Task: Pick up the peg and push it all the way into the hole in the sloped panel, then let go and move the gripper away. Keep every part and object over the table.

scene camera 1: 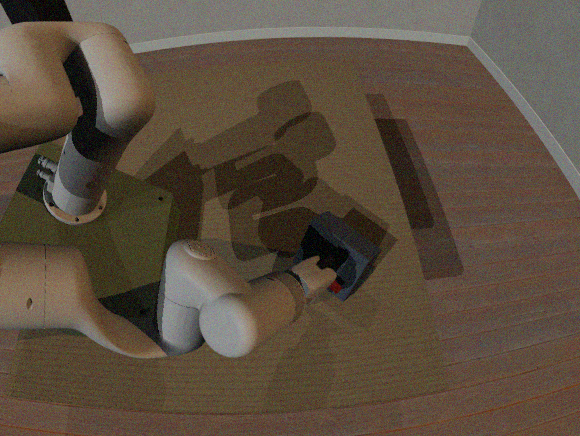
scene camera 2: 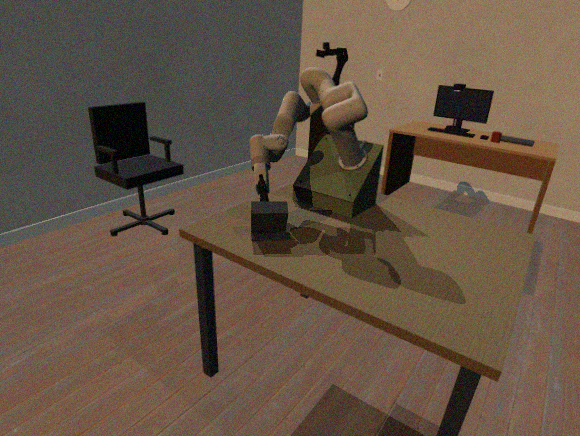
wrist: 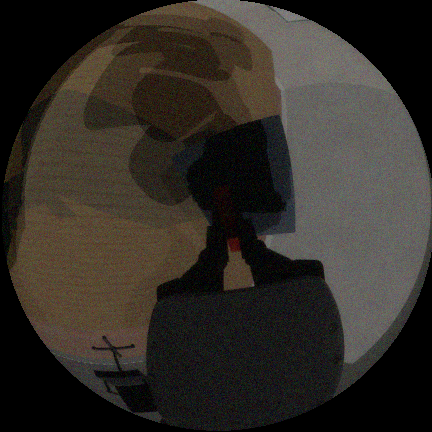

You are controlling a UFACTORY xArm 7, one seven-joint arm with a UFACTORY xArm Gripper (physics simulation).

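Seen in the pictures: gripper, fingertip midpoint: (wrist: pixel 228 219); arm's base, link origin: (scene camera 1: pixel 75 195) (scene camera 2: pixel 352 159).
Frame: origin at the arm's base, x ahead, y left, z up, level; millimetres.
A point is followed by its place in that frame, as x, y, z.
The red peg (scene camera 1: pixel 335 287) {498, -25, -121} (wrist: pixel 234 244) {493, -23, -121} is held crosswise between the fingers of my gripper (scene camera 2: pixel 263 196) (wrist: pixel 228 219) {474, 0, -125}, which is shut on it. In the wrist view one end sticks out toward the palm side and the dark red far part lies over the black face of the panel block. The blue-grey block with the sloped panel (scene camera 1: pixel 345 231) {501, 75, -92} (scene camera 2: pixel 269 221) {506, 71, -146} (wrist: pixel 281 172) {477, 54, -86} stands on the table, its dark face toward the gripper. The fingers are at its near edge. The hole is too dark to make out, so I cannot tell whether the peg's tip is in it.
The table (scene camera 1: pixel 225 382) {333, -218, -206} (scene camera 2: pixel 450 260) {98, 574, -207} carries the green base block (scene camera 1: pixel 145 210) {102, 55, -97} (scene camera 2: pixel 335 177) {89, -12, -72} of the arm. The panel block is near a table edge in the second scene view. An office chair (scene camera 2: pixel 120 132) and a desk (scene camera 2: pixel 480 155) with a monitor stand on the floor beyond.
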